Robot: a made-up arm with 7 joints.
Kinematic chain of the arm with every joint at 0, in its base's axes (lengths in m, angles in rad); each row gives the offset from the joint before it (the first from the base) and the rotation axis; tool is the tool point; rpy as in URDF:
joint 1: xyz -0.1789 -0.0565 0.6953 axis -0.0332 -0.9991 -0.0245
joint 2: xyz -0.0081 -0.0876 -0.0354 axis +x
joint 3: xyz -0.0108 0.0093 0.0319 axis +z
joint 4: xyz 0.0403 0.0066 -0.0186 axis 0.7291 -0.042 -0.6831
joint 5: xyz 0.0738 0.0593 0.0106 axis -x
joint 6: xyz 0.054 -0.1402 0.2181 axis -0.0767 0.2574 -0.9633
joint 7: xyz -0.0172 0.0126 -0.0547 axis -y
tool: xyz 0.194 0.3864 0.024 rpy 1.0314 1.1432 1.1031
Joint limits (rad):
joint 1: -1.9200..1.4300
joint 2: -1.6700..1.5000
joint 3: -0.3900..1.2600
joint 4: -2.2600..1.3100
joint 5: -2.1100..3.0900
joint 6: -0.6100..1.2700
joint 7: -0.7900..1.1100
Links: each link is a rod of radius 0.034 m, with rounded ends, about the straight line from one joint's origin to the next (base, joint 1, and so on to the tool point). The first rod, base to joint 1, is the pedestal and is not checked.
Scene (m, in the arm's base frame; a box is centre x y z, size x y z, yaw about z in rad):
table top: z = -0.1
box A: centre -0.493 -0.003 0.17 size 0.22 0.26 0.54 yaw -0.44
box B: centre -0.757 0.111 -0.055 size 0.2 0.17 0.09 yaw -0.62
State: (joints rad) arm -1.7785 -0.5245 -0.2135 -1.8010 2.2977 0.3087 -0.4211
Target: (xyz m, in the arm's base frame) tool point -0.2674 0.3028 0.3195
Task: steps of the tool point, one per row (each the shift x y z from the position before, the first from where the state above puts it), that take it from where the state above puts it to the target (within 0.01 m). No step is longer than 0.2 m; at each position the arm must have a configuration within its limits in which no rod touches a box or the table.
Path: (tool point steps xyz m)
1: -0.0829 0.1160 0.0854
2: -0.0284 0.1144 0.1162
3: 0.0257 0.0940 0.1293
4: 0.0694 0.0594 0.1257
5: 0.0035 0.0818 -0.1558
6: 0.0567 0.0539 -0.1632
7: 0.1085 0.0209 -0.1473
8: 0.1484 -0.0137 -0.1107

